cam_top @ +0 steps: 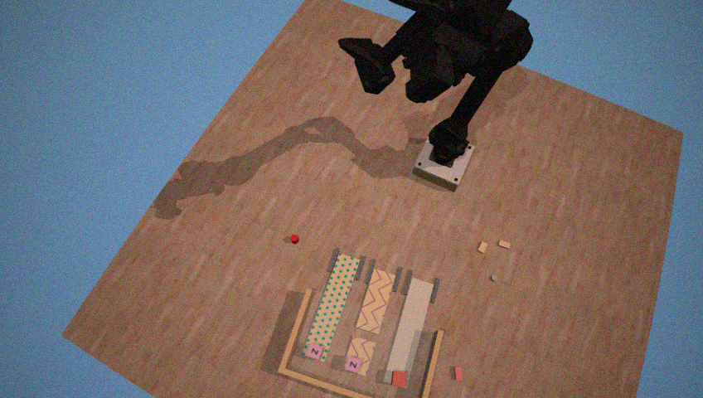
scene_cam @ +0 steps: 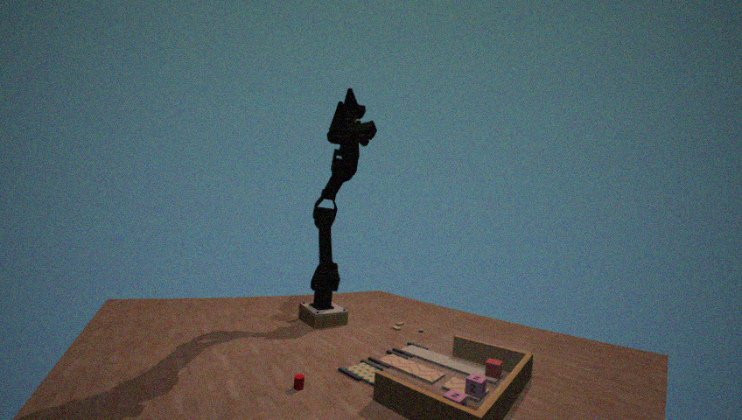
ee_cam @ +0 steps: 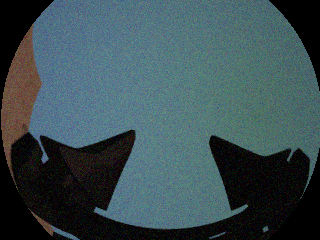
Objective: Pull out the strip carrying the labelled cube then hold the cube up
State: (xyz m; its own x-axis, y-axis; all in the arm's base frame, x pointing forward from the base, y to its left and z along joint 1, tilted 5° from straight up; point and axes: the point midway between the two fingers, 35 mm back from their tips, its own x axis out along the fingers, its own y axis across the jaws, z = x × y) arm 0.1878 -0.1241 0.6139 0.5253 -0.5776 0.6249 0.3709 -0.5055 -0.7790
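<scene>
The red cylinder lies 10 cm ahead of my gripper tip, 12 cm to the right of it and 66 cm below it.
</scene>
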